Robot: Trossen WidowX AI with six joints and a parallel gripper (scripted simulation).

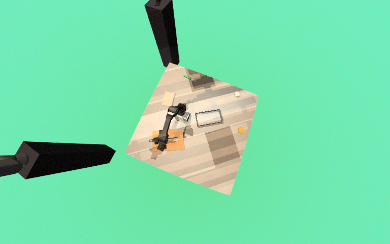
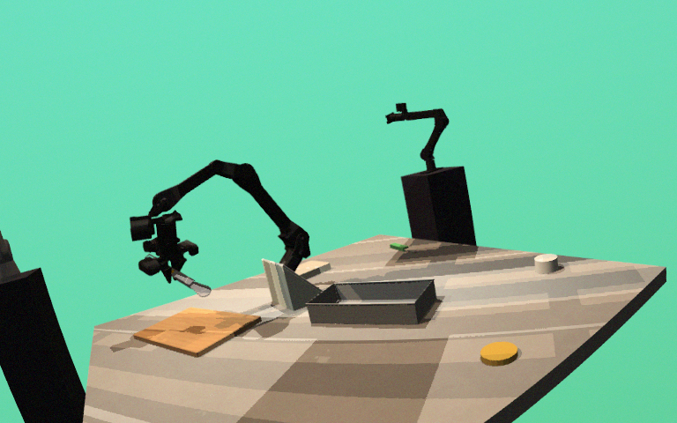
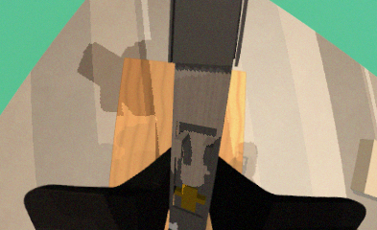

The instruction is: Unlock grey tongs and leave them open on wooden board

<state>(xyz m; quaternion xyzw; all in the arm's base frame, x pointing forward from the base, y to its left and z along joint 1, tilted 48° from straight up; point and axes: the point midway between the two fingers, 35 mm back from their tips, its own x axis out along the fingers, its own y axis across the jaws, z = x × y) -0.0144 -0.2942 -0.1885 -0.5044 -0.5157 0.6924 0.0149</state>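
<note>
Right now the yellow lock piece is 20 mm ahead of my gripper tip, 10 mm to the left of it and 30 mm above it. Also, from my gripper tip: wooden board (40 mm ahead, 20 mm to the left, 150 mm below); then grey roasting tin (340 mm ahead, 470 mm to the left, 130 mm below); then pale tile (200 mm behind, 460 mm to the left, 140 mm below).
</note>
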